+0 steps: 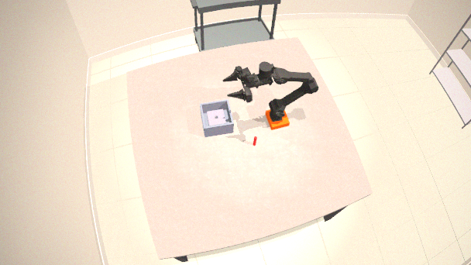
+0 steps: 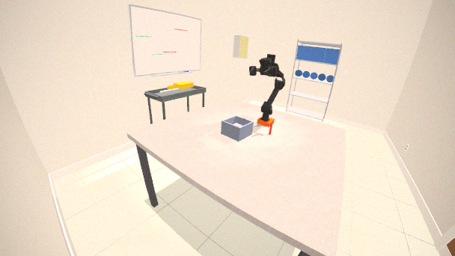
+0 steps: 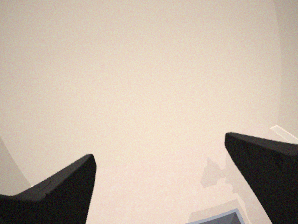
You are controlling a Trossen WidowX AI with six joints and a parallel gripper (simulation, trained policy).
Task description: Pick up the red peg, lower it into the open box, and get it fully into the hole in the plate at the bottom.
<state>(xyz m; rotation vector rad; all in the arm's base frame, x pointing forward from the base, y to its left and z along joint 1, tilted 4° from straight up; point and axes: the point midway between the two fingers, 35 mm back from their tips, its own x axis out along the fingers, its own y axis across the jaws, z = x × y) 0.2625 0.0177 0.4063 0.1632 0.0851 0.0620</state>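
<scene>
Now: the red peg 390 mm below my gripper tip, 150 mm behind it and 80 mm to the left of it. Also, from my gripper tip: grey box (410 mm below, 90 mm to the right, 30 mm ahead).
</scene>
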